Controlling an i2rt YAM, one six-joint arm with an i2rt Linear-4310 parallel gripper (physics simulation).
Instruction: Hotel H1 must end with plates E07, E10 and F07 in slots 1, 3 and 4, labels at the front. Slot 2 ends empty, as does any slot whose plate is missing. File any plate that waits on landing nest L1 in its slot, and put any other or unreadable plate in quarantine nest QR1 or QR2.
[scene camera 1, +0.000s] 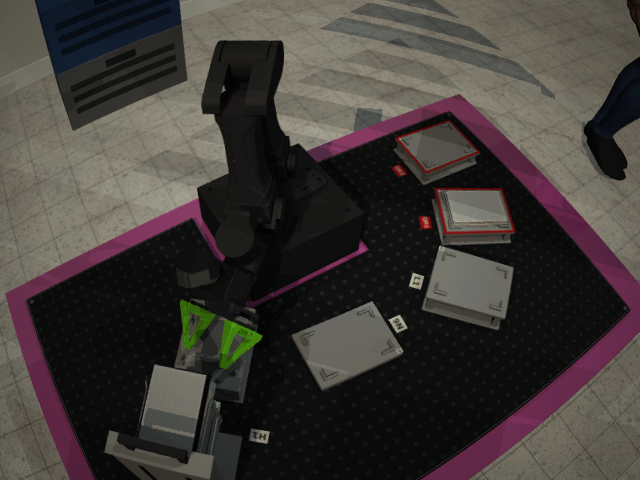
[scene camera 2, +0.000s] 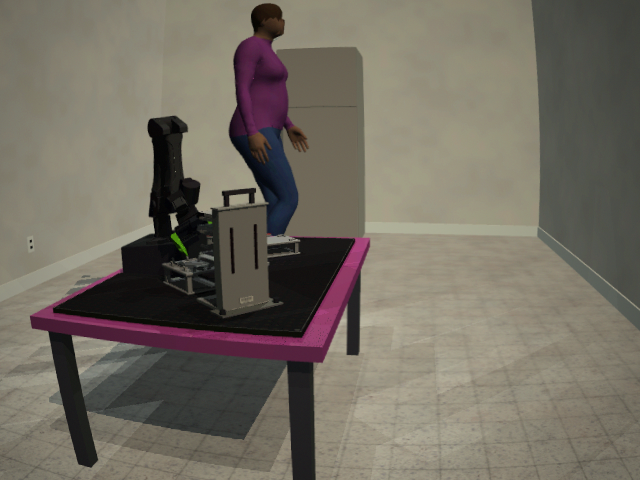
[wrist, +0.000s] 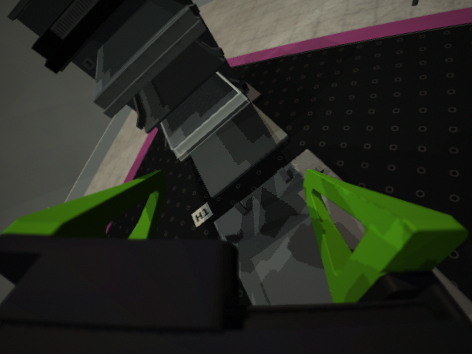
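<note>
Hotel H1 stands at the lower left in scene camera 1. A pale plate shows at its top. The wrist view shows a thick upper plate and a lower plate, with a dark gap between. Their labels and exact slots cannot be read. My gripper is open and empty, above a raised stand before the hotel. Landing nest L1 is bare. A white plate lies on quarantine nest QR1. Quarantine nest QR2 is bare.
The raised stand with corner clips lies between the arm base and H1, partly hidden. Low nest N6 is bare, to its right. The arm base stands at the mat's back. A person stands beyond the table.
</note>
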